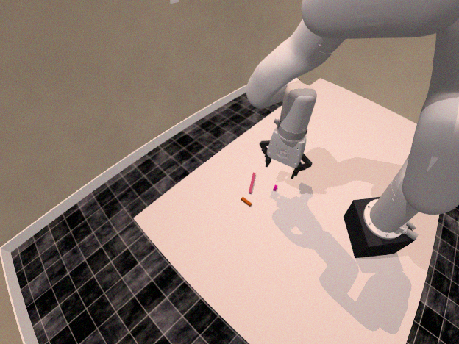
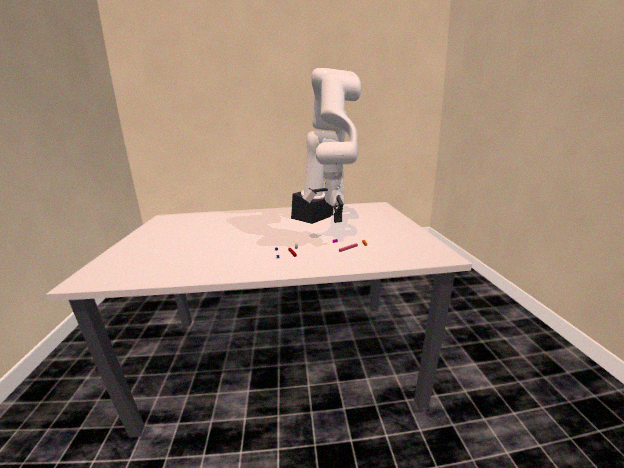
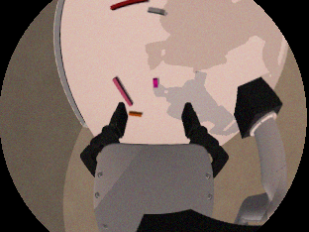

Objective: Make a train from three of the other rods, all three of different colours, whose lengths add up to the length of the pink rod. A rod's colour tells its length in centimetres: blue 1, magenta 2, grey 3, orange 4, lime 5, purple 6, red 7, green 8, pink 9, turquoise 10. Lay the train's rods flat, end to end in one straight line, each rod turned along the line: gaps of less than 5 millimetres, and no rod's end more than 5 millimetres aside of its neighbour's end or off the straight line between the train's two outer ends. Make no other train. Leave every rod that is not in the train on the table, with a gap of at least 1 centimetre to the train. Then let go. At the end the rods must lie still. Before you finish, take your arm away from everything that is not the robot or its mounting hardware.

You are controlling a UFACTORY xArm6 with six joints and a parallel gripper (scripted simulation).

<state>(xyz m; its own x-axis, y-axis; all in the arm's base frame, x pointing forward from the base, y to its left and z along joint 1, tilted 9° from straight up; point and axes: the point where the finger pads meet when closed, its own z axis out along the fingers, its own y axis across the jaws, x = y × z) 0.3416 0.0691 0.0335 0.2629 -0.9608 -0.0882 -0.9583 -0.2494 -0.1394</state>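
The grey rod lies 15 cm to the right of my hand, 11 cm below it and 4 cm ahead of it. The rest, counted from my hand: magenta rod 11 cm below, 1 cm to the left; then orange rod 12 cm to the left, 11 cm below, 3 cm ahead; then pink rod 11 cm below, 7 cm ahead, 5 cm to the left.
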